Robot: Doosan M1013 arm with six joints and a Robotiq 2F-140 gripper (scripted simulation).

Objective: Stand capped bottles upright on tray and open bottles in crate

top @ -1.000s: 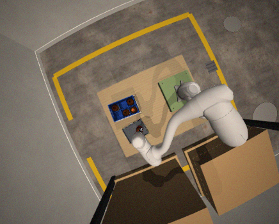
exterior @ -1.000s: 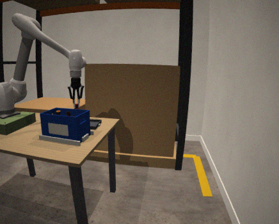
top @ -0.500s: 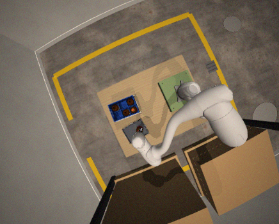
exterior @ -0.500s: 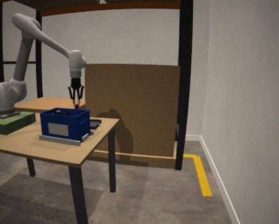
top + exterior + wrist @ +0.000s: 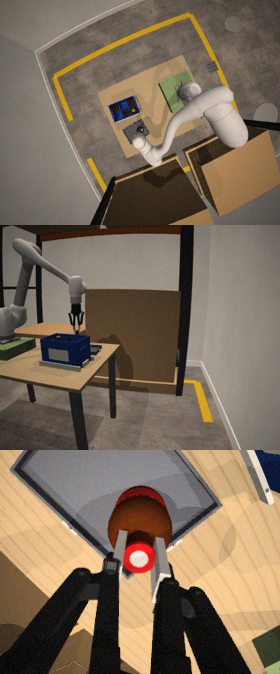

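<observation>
My gripper is now 20 mm short of the brown capped bottle, 230 mm to the left of it and 80 mm above it. Round my hand: grey tray 50 mm ahead, 10 mm to the left, 160 mm below; blue crate 110 mm ahead, 260 mm to the right, 80 mm below; uncapped bottle 200 mm ahead, 290 mm to the right, 80 mm below.
</observation>
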